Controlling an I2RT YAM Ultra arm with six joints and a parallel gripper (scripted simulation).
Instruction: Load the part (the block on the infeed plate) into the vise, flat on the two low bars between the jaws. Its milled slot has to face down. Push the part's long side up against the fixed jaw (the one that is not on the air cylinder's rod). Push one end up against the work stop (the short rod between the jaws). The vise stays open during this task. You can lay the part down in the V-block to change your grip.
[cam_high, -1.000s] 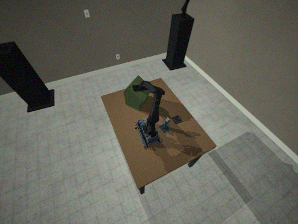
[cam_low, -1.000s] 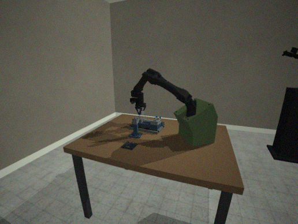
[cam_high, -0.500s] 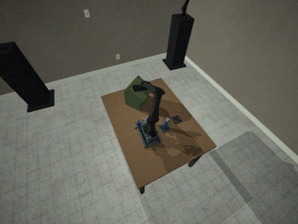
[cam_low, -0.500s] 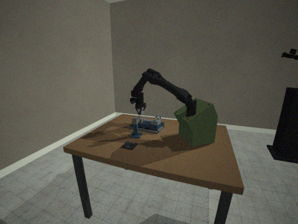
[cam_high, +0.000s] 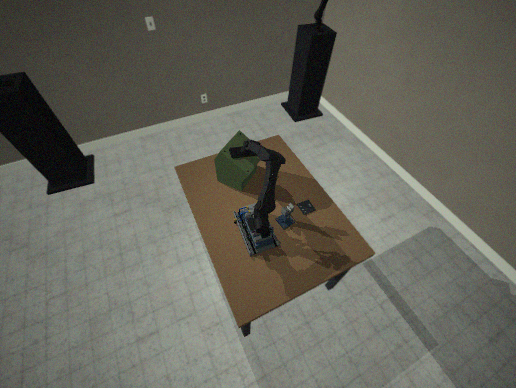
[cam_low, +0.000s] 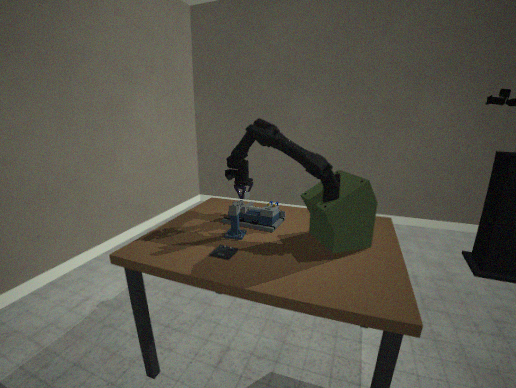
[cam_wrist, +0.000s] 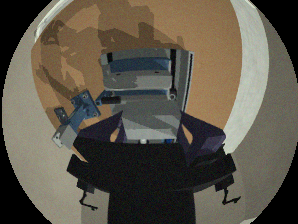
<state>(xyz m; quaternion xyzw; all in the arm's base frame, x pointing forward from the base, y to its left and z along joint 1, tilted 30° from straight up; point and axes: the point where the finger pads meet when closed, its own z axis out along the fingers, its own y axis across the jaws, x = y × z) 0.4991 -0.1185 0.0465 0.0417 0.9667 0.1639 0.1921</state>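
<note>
Now: the part right at my hand. The rest, counted from my hand: vise 9 cm below, 7 cm behind, 2 cm to the left; infeed plate 39 cm to the left, 13 cm below, 11 cm behind.
</note>
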